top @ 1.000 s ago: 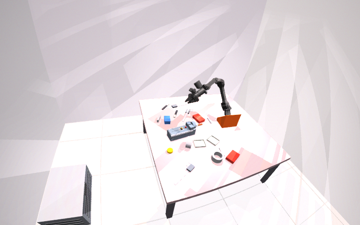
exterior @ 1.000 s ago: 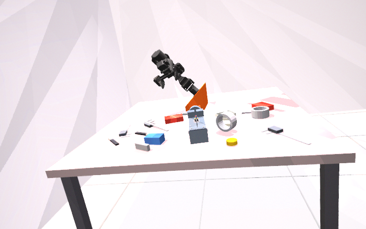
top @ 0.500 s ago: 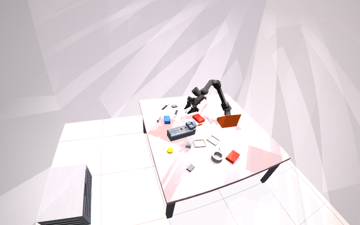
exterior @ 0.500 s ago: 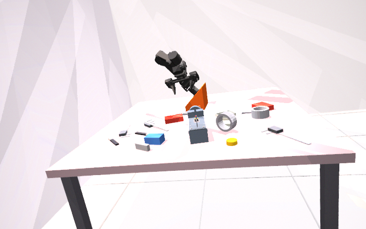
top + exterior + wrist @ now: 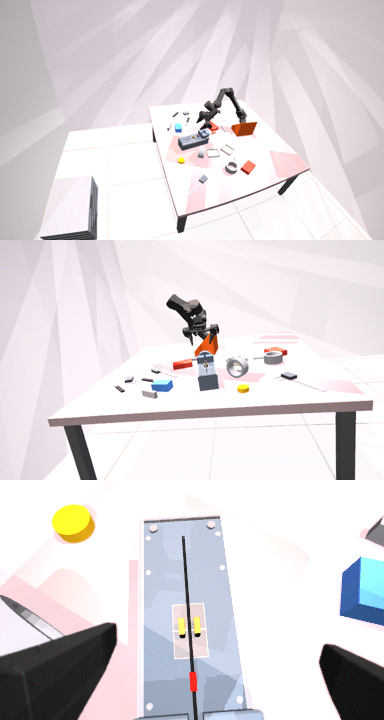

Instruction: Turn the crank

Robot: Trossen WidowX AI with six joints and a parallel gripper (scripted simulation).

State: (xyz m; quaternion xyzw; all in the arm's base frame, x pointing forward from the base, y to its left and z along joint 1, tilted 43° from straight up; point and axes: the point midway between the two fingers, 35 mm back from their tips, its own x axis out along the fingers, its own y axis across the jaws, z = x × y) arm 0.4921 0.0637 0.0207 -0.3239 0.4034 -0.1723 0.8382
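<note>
Right now my gripper tip is 1 cm past the red pointer, 1 cm to the right of it and 10 cm above it. The rest, counted from my gripper tip: orange handle 15 cm behind, 2 cm to the left, 9 cm below; yellow disc 19 cm ahead, 19 cm to the left, 17 cm below; blue block 11 cm ahead, 21 cm to the right, 16 cm below.
</note>
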